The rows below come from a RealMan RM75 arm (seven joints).
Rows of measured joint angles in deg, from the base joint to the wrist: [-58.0, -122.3, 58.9, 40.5, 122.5, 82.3, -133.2]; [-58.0, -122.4, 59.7, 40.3, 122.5, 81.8, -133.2]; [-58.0, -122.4, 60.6, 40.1, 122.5, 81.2, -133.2]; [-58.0, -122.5, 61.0, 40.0, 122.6, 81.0, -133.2]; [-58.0, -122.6, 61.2, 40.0, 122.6, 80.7, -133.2]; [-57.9, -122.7, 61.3, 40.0, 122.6, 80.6, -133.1]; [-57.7, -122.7, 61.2, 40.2, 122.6, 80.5, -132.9]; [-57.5, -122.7, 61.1, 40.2, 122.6, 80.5, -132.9]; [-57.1, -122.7, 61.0, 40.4, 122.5, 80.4, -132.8]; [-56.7, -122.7, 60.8, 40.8, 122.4, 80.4, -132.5]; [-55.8, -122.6, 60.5, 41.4, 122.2, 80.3, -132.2]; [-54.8, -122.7, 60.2, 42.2, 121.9, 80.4, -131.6]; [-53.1, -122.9, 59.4, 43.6, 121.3, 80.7, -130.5]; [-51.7, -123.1, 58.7, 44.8, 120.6, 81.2, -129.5]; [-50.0, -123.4, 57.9, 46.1, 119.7, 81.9, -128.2]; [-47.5, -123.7, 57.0, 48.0, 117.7, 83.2, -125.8]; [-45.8, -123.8, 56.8, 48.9, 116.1, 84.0, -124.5]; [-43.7, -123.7, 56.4, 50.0, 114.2, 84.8, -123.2]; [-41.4, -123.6, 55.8, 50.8, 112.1, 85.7, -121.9]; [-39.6, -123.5, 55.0, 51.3, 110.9, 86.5, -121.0]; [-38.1, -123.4, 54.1, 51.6, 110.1, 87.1, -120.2]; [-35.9, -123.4, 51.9, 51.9, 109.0, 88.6, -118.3]
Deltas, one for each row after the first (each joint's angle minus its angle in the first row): [0.0, -0.1, 0.8, -0.2, 0.0, -0.5, 0.0]; [0.0, -0.1, 1.7, -0.4, 0.0, -1.1, 0.0]; [0.0, -0.2, 2.1, -0.5, 0.1, -1.3, 0.0]; [0.0, -0.3, 2.3, -0.5, 0.1, -1.6, 0.0]; [0.1, -0.4, 2.4, -0.5, 0.1, -1.7, 0.1]; [0.3, -0.4, 2.3, -0.3, 0.1, -1.8, 0.3]; [0.5, -0.4, 2.2, -0.3, 0.1, -1.8, 0.3]; [0.9, -0.4, 2.1, -0.1, 0.0, -1.9, 0.4]; [1.3, -0.4, 1.9, 0.3, -0.1, -1.9, 0.7]; [2.2, -0.3, 1.6, 0.9, -0.3, -2.0, 1.0]; [3.2, -0.4, 1.3, 1.7, -0.6, -1.9, 1.6]; [4.9, -0.6, 0.5, 3.1, -1.2, -1.6, 2.7]; [6.3, -0.8, -0.2, 4.3, -1.9, -1.1, 3.7]; [8.0, -1.1, -1.0, 5.6, -2.8, -0.4, 5.0]; [10.5, -1.4, -1.9, 7.5, -4.8, 0.9, 7.4]; [12.2, -1.5, -2.1, 8.4, -6.4, 1.7, 8.7]; [14.3, -1.4, -2.5, 9.5, -8.3, 2.5, 10.0]; [16.6, -1.3, -3.1, 10.3, -10.4, 3.4, 11.3]; [18.4, -1.2, -3.9, 10.8, -11.6, 4.2, 12.2]; [19.9, -1.1, -4.8, 11.1, -12.4, 4.8, 13.0]; [22.1, -1.1, -7.0, 11.4, -13.5, 6.3, 14.9]
